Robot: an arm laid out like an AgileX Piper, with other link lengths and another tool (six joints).
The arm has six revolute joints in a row. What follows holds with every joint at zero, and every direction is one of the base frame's. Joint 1 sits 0.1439 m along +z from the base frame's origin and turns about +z. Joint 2 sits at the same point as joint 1 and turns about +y. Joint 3 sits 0.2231 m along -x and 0.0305 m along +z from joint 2 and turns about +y. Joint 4 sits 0.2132 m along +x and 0.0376 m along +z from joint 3 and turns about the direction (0.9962, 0, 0.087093). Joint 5 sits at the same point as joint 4 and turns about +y. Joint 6 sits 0.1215 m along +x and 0.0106 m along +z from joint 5 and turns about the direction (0.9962, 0, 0.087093). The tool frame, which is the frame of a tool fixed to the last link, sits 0.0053 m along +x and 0.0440 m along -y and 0.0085 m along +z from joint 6; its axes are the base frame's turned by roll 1.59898, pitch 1.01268 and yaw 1.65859 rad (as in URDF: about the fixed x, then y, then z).
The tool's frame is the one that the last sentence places.
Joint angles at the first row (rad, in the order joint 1, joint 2, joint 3, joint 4, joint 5, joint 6):
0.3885, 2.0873, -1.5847, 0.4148, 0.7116, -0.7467
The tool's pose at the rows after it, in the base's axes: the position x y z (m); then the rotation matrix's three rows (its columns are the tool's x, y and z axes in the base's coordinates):
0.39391 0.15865 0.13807; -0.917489 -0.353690 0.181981; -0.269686 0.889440 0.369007; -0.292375 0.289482 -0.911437
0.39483 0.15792 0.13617; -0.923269 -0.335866 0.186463; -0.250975 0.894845 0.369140; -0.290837 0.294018 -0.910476
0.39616 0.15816 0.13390; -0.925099 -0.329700 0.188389; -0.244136 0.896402 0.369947; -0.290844 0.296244 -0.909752
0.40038 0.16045 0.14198; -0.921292 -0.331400 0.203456; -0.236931 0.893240 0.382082; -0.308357 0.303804 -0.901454
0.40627 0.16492 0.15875; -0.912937 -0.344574 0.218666; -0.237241 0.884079 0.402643; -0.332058 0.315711 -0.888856
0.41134 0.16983 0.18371; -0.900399 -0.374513 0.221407; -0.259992 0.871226 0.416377; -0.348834 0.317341 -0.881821
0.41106 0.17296 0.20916; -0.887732 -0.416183 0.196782; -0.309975 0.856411 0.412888; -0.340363 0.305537 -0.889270
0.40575 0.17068 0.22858; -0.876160 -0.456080 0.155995; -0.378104 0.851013 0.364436; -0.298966 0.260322 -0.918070
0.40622 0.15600 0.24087; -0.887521 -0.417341 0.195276; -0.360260 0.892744 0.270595; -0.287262 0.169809 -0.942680
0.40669 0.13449 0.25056; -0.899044 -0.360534 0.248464; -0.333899 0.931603 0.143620; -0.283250 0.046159 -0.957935
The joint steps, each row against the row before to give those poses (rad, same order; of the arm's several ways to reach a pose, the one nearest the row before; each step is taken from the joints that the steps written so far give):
0.0000, 0.0193, -0.0020, -0.0155, 0.0169, 0.0164
0.0000, 0.0062, -0.0016, -0.0020, -0.0092, 0.0192
0.0000, 0.0094, -0.0049, 0.0017, -0.0065, 0.0042
0.0000, 0.0018, -0.0348, 0.0020, 0.0126, 0.0080
0.0000, -0.0001, -0.0699, 0.0015, 0.0442, 0.0092
0.0000, 0.0001, -0.1103, -0.0156, 0.0955, 0.0135
0.0000, 0.0000, -0.1222, -0.0244, 0.1404, 0.0058
0.0023, 0.0000, -0.1080, -0.0558, 0.1601, 0.0043
0.0015, -0.0140, -0.0367, -0.1206, 0.0484, 0.0681
-0.0037, -0.0287, 0.0115, -0.1493, 0.0176, 0.0616

